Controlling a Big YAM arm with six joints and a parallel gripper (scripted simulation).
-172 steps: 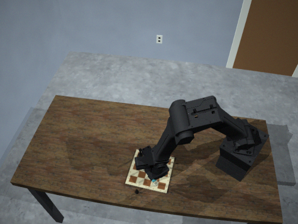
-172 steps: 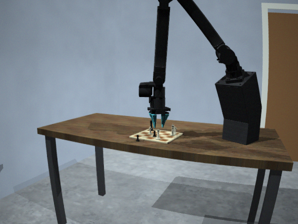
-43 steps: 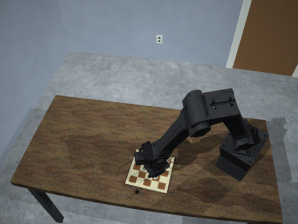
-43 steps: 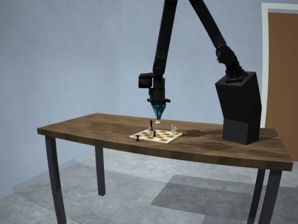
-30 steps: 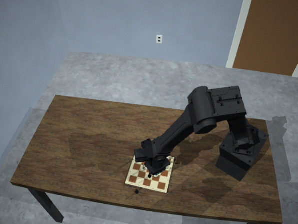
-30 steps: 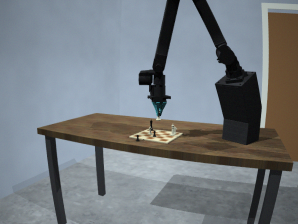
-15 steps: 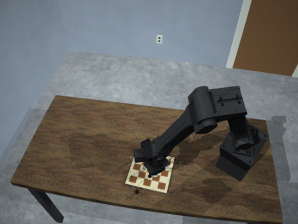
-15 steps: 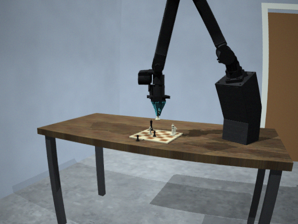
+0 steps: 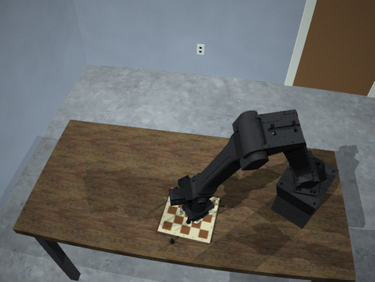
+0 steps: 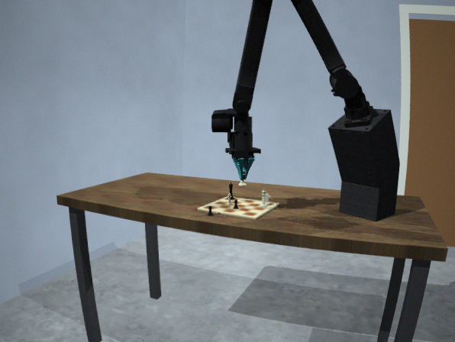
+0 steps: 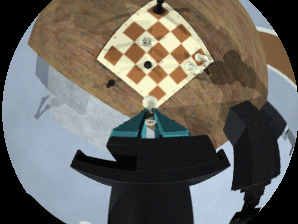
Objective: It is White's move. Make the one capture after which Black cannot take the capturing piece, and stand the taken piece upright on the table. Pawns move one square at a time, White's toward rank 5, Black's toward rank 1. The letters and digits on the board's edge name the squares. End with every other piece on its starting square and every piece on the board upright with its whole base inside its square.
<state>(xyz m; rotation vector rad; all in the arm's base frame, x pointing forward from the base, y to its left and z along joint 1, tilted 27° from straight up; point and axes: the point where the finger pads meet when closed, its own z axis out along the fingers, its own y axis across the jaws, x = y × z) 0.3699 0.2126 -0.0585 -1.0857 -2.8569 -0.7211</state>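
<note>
Now: hand 12 cm above the chessboard, 7 cm to the left of it and 5 cm short of it. Also, from my hand: tall black piece: 14 cm to the right, 14 cm ahead, 9 cm below; then tall white piece: 12 cm to the right, 9 cm below, 2 cm behind.
</note>
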